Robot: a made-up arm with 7 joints.
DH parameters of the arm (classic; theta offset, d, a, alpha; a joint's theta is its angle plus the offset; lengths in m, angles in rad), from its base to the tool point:
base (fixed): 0 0 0 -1.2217
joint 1: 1.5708 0 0 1.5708
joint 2: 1.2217 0 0 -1.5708
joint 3: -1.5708 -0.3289 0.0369 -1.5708
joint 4: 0 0 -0.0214 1.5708
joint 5: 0 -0.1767 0 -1.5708
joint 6: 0 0 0 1.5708
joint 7: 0 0 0 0
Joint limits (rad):
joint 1: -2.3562..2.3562
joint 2: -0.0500..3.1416
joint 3: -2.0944..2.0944
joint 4: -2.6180..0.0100
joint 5: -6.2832..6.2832
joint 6: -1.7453..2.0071
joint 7: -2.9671..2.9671
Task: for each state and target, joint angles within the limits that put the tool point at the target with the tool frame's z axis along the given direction. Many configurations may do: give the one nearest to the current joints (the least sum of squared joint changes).
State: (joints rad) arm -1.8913 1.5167 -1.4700 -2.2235 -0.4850 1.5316 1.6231
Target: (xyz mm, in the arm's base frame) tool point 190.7 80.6 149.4 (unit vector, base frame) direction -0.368 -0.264 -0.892
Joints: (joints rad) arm -1.9494 1.5360 -1.3535 -2.5045 -0.5137 1.8902 1.6231
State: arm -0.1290 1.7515 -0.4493 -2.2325 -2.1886 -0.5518 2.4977
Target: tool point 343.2 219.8 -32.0 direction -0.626 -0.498 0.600
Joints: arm -0.7884 1.2661 -0.6721 -1.5814 -2.5619 -1.2606 2.4977
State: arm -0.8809 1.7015 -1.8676 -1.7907 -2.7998 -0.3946 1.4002
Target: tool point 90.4 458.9 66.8 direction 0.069 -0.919 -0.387
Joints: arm -0.9515 2.0269 -1.7076 -1.0332 -3.1453 -1.0113 1.4002
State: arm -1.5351 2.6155 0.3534 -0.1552 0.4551 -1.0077 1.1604
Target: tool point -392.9 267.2 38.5 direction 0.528 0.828 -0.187
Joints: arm -2.1170 2.7048 0.4253 -0.9844 0.3909 -1.0067 1.1604
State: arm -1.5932 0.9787 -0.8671 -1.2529 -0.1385 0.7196 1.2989
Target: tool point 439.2 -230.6 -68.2 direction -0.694 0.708 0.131
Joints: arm -1.5296 0.0824 -1.2948 -0.6101 -0.0822 0.0580 1.2989
